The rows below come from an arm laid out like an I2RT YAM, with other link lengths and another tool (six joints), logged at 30 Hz.
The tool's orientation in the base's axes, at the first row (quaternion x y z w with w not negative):
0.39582, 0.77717, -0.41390, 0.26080
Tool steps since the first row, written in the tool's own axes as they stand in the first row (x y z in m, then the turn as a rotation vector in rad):
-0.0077, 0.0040, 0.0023, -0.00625, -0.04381, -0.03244
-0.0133, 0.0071, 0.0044, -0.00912, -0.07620, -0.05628
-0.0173, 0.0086, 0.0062, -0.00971, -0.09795, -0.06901
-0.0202, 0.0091, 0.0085, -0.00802, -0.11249, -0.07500
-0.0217, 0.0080, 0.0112, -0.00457, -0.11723, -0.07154
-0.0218, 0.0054, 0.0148, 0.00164, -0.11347, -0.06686
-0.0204, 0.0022, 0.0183, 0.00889, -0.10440, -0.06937
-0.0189, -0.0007, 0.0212, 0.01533, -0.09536, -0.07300
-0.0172, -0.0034, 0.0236, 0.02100, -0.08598, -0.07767
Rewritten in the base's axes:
0.0077, -0.0037, 0.0027, -0.03549, 0.01000, 0.04063
0.0136, -0.0066, 0.0044, -0.06268, 0.01797, 0.06932
0.0172, -0.0092, 0.0057, -0.08143, 0.02107, 0.08589
0.0193, -0.0122, 0.0064, -0.09491, 0.02183, 0.09412
0.0195, -0.0154, 0.0066, -0.10048, 0.01864, 0.09186
0.0176, -0.0194, 0.0059, -0.10041, 0.01844, 0.08323
0.0145, -0.0229, 0.0045, -0.09706, 0.02658, 0.07526
0.0115, -0.0258, 0.0031, -0.09337, 0.03535, 0.06848
0.0085, -0.0281, 0.0018, -0.08906, 0.04481, 0.06266

